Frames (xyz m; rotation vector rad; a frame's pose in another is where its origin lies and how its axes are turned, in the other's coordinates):
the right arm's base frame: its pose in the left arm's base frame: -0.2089 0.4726 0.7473 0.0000 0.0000 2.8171
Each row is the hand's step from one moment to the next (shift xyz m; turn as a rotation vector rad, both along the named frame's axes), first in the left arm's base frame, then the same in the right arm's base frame.
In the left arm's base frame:
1: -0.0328 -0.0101 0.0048 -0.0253 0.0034 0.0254
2: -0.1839 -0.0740 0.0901 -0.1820 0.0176 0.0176
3: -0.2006 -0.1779 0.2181 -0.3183 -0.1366 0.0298
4: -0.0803 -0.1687 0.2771 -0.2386 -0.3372 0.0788
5: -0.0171 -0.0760 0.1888 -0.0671 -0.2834 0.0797
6: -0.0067 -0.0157 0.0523 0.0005 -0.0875 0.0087
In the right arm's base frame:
1: 0.0279 0.0200 0.0048 0.0251 0.0048 0.0254
2: 0.1507 0.1288 0.0901 0.1781 0.0413 0.0176
3: 0.1334 0.2326 0.2181 0.2581 0.2310 0.0298
4: 0.0223 0.1855 0.2771 0.1186 0.3957 0.0788
5: -0.0080 0.0775 0.1888 -0.0268 0.2900 0.0797
6: 0.0013 0.0170 0.0523 -0.0284 0.0828 0.0087

